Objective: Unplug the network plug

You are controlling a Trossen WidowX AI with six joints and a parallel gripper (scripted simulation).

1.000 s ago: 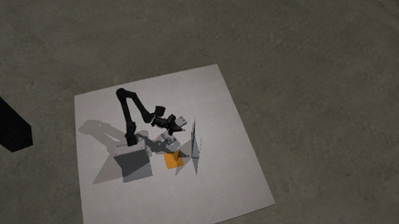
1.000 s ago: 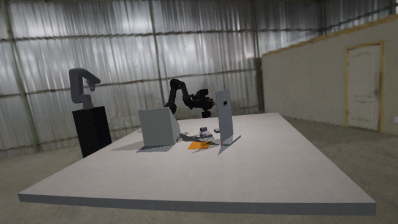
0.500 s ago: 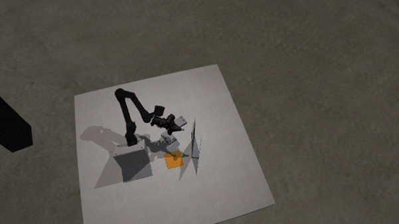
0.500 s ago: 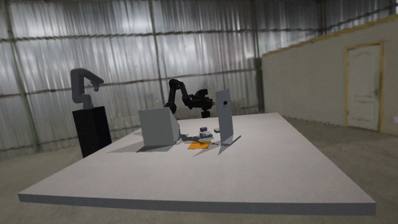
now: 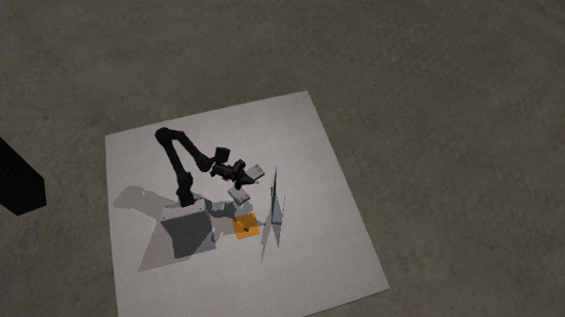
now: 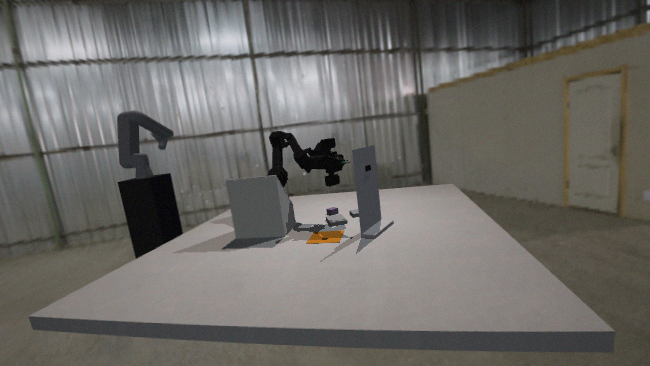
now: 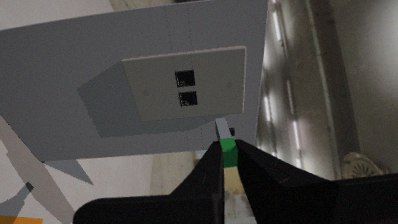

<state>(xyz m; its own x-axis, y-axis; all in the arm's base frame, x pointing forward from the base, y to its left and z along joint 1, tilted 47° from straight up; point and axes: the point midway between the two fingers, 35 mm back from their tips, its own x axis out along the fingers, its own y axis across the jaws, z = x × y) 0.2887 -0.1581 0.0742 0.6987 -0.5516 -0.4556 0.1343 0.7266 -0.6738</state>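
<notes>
The marked orange square lies 260 mm below my gripper tip, 100 mm behind it and 90 mm to the right of it. Also, from my gripper tip: upright panel: 120 mm below, 80 mm ahead, 50 mm to the right; then plug: 10 mm ahead; then small purple block: 240 mm below, 220 mm to the left, 90 mm behind.
</notes>
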